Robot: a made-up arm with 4 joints.
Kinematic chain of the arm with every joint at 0, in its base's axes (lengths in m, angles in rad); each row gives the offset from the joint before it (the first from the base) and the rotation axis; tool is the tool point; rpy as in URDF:
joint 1: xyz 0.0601 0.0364 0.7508 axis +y
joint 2: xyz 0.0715 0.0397 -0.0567 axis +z
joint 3: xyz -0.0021 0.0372 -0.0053 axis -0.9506 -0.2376 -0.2
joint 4: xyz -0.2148 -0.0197 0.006 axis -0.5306 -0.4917 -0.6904
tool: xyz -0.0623 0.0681 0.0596 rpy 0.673 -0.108 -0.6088
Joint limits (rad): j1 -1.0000..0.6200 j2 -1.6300..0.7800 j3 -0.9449..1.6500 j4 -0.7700..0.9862
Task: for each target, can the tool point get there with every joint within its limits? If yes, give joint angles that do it. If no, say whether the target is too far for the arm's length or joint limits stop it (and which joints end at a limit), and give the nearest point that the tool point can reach.
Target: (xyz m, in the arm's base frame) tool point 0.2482 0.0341 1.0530
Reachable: no: joint limits stop it (at a limit: joint 1, joint 2, joint 4) | nearest point 0.2356 0.2939 0.8910 | short by 0.306 m
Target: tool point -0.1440 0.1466 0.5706
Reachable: yes | joints 0.1955 0.1289 1.3590 0.3329
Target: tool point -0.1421 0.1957 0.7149
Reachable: yes | joints -0.0133 -0.0154 0.2255 0.1110
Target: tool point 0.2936 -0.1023 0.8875
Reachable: no: joint limits stop it (at a limit: joint 1, joint 2, joint 4) | nearest point 0.0541 -0.1580 0.7948 | short by 0.263 m
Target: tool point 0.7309 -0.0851 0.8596
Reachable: no: too far | nearest point 0.3297 0.2524 0.7630 | short by 0.533 m
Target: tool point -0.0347 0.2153 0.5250
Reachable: yes | joints -0.0910 -0.2173 1.2610 0.5879
